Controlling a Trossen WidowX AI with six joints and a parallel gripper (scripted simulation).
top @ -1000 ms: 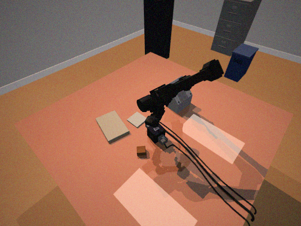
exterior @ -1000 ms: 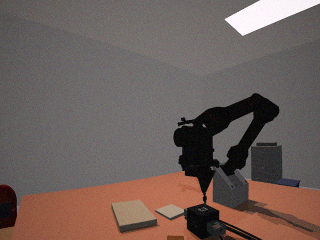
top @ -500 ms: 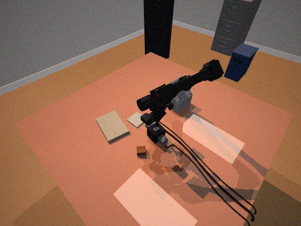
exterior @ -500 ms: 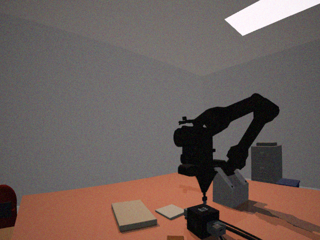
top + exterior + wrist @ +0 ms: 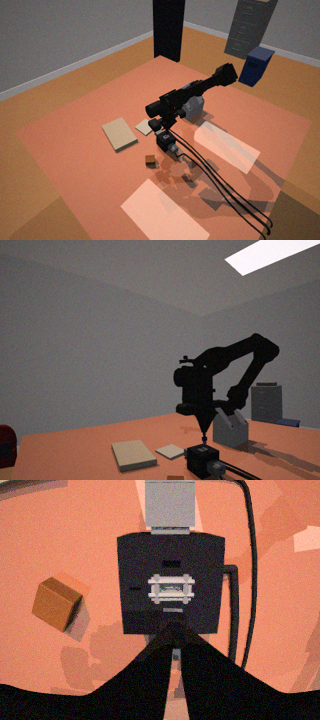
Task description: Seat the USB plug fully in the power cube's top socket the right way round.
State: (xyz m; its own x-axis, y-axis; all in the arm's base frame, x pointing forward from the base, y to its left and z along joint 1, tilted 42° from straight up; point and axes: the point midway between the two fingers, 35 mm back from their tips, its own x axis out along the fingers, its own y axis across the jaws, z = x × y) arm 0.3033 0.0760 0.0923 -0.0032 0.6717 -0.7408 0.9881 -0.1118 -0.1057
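Now: the USB plug 2 cm below my gripper tip. The rest, counted from my gripper tip: pale pad (18 cm to the right, 13 cm below); then USB socket (7 cm below); then brown block (13 cm ahead, 12 cm below, 2 cm to the left).
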